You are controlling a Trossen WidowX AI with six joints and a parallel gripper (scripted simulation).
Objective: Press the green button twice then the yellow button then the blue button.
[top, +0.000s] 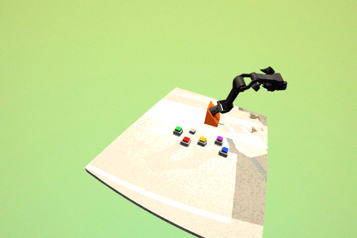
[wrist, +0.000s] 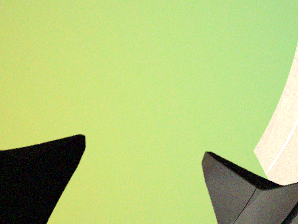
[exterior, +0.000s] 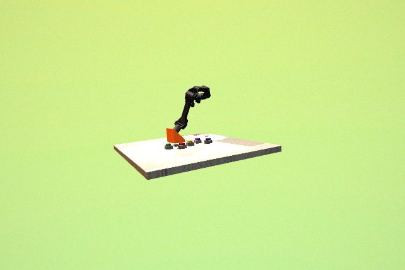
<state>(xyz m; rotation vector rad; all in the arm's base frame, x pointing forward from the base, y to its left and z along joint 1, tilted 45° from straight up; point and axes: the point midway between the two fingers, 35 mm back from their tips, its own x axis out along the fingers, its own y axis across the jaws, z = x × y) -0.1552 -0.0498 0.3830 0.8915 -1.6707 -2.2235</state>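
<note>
Now: the blue button 48 cm ahead of my gripper tip, 34 cm below it and 3 cm to the right of it. The rest, counted from my gripper tip: yellow button 47 cm ahead, 34 cm below, 18 cm to the right; green button 47 cm ahead, 35 cm to the right, 34 cm below; purple button 40 cm ahead, 34 cm below, 9 cm to the right.
</note>
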